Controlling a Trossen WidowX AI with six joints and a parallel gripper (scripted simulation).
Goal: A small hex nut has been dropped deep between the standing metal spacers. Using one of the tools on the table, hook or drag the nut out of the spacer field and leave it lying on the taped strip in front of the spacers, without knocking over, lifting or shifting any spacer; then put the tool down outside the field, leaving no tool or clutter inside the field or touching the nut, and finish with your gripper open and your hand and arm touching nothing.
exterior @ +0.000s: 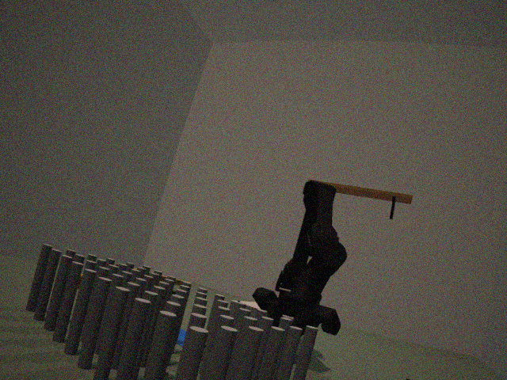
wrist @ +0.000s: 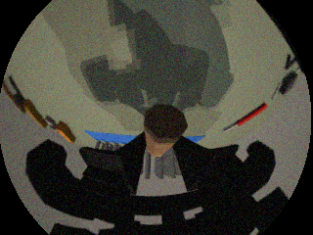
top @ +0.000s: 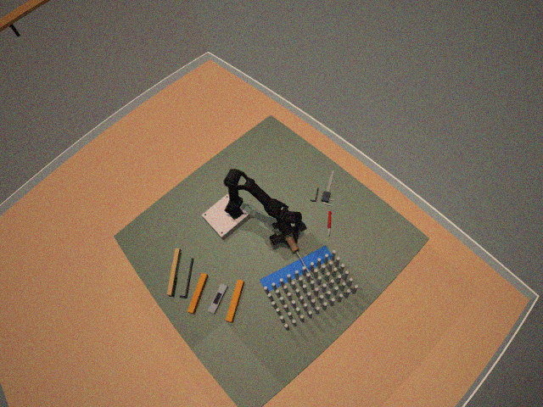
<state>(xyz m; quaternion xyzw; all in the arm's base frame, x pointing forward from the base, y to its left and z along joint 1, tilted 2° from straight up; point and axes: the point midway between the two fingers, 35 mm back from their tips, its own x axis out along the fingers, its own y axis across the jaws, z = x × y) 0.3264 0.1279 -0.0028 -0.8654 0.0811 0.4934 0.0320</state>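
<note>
My gripper tip is 100 mm short of the blue taped strip, 60 mm to the left of it and 30 mm above it. The rest, counted from my gripper tip: red-handled screwdriver 40 mm ahead, 220 mm to the left, 20 mm below; grey block 10 mm behind, 470 mm to the right, 10 mm below; hook tool 100 mm ahead, 20 mm to the right.
</note>
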